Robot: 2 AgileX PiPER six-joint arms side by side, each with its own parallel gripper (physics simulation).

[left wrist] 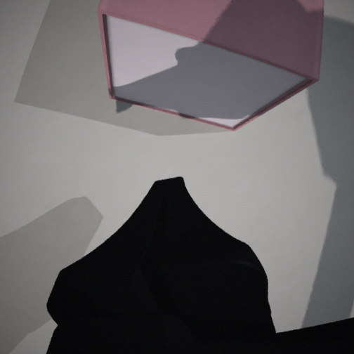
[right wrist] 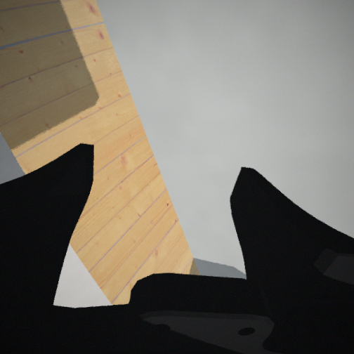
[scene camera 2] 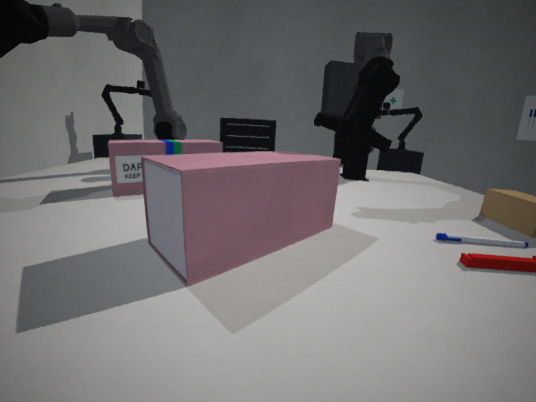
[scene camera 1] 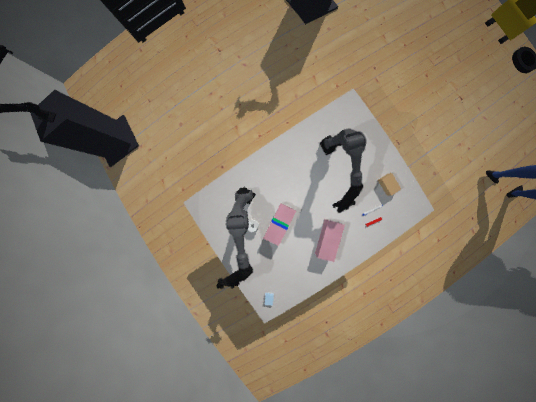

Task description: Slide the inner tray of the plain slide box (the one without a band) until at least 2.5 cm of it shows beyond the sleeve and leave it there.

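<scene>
The plain pink slide box (scene camera 1: 330,240) (scene camera 2: 255,215) lies on the table, right of the banded box in scene camera 1. In scene camera 2 its pale tray end (scene camera 2: 165,215) is about flush with the sleeve. The opposite pale tray end (left wrist: 145,60) faces my left gripper in the left wrist view, inside the sleeve's pink rim, partly shadowed. My left gripper (scene camera 1: 339,207) (left wrist: 172,195) is shut and empty, short of that end, with a gap in view. My right gripper (scene camera 1: 220,285) (right wrist: 166,173) is open and empty, beyond the table's edge, away from the boxes.
The banded pink box (scene camera 1: 286,210) (scene camera 2: 200,146) stands beside the plain one. A wooden block (scene camera 1: 389,184) (scene camera 2: 510,209), a pen (scene camera 1: 372,210) (scene camera 2: 482,241) and a red stick (scene camera 1: 373,222) (scene camera 2: 497,262) lie to the right. A light-blue item (scene camera 1: 269,300) and a white ring-shaped item lie at the left.
</scene>
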